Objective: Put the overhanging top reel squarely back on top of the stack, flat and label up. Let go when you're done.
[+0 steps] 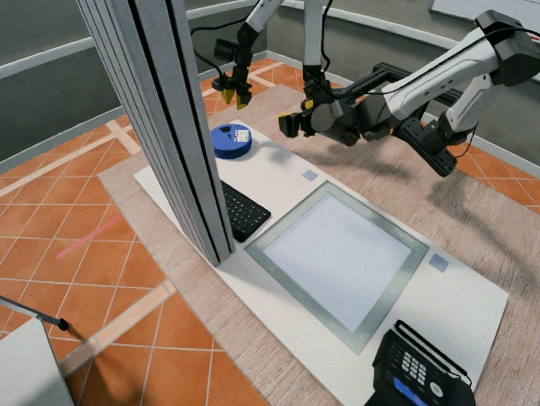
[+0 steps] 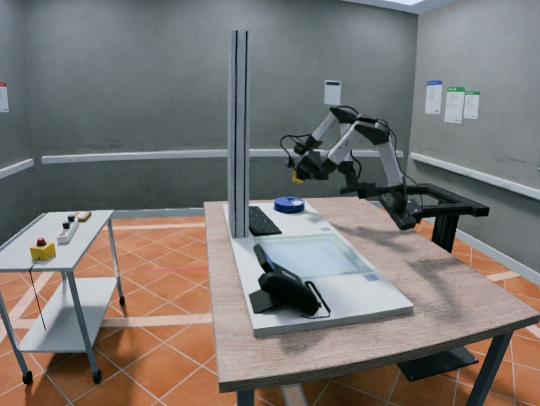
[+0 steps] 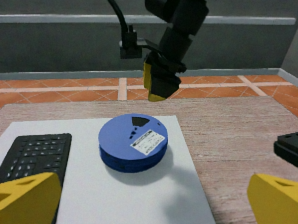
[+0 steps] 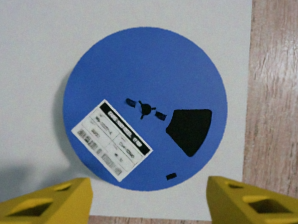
Labels:
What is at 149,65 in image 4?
A blue reel.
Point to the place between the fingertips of my left gripper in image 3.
153,182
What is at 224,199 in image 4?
My right gripper.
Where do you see a blue reel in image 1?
233,137

